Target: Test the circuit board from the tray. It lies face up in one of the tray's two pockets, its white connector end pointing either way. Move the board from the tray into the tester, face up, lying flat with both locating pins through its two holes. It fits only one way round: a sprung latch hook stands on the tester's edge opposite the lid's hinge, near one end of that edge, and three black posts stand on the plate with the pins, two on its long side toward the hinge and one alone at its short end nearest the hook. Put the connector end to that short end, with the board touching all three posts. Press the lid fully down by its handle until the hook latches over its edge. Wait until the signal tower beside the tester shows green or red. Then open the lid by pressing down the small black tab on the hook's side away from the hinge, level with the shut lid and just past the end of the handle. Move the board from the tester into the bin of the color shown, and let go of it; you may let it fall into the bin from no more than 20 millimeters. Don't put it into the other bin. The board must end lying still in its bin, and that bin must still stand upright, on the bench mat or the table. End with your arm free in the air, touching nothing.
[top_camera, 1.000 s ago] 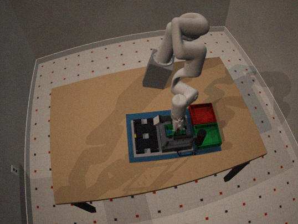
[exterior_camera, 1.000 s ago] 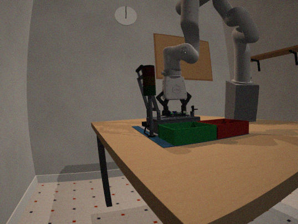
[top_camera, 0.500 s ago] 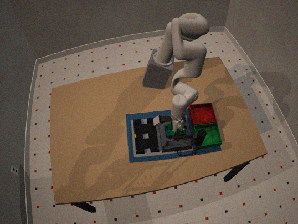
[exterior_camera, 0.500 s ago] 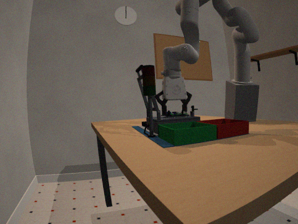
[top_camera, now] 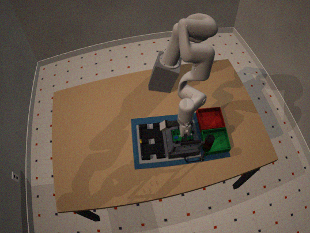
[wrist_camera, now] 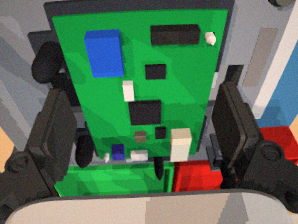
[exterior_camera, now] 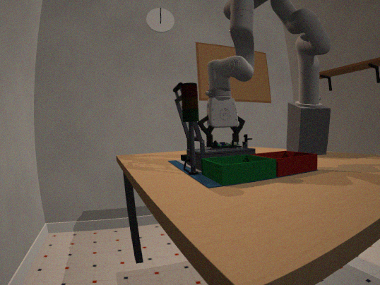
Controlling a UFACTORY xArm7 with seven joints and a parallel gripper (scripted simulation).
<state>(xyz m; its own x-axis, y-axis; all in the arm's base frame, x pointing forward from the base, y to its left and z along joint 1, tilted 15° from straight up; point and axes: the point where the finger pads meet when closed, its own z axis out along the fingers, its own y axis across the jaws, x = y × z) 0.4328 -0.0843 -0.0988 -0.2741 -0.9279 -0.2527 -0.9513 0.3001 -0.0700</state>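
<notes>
My hand is right at the green circuit board. Round my hand: green bin 180 mm to the left, 100 mm ahead, 60 mm below; then latch hook 70 mm to the left, 40 mm behind, 10 mm above; then tester lid 120 mm ahead, 100 mm above, 30 mm to the right.
</notes>
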